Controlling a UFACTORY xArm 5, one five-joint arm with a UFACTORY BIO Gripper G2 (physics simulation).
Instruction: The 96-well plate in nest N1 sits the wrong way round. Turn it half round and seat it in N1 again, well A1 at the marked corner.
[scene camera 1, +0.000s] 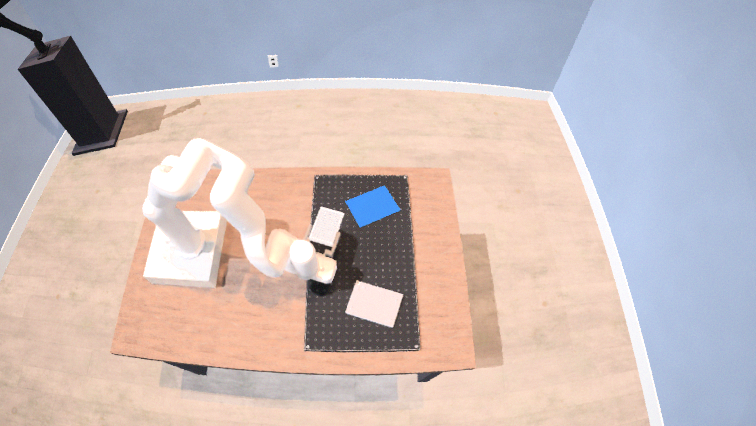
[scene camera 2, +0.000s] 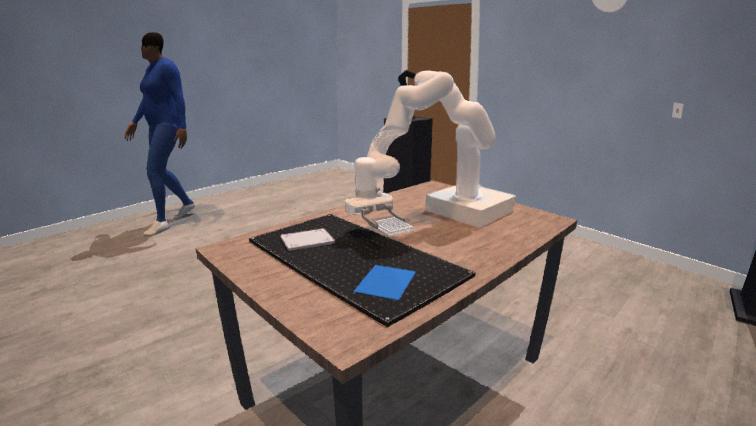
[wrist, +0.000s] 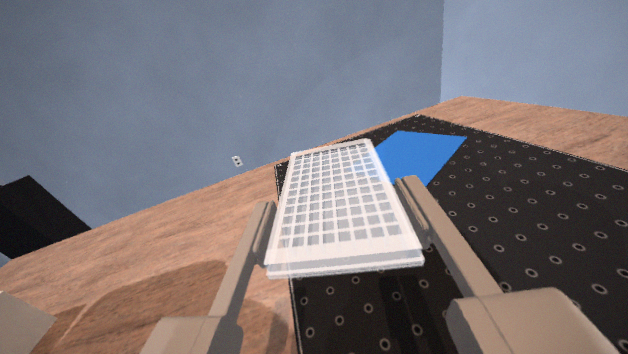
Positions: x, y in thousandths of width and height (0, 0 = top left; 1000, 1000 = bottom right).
Note:
In view: the gripper (scene camera 1: 429, 539), a white 96-well plate (scene camera 1: 435, 520) and a flat blue sheet (scene camera 1: 498, 480).
The white 96-well plate also shows in the wrist view (wrist: 539, 603). The gripper shows as well in the wrist view (wrist: 531, 561). The flat blue sheet shows as well in the wrist view (wrist: 644, 434).

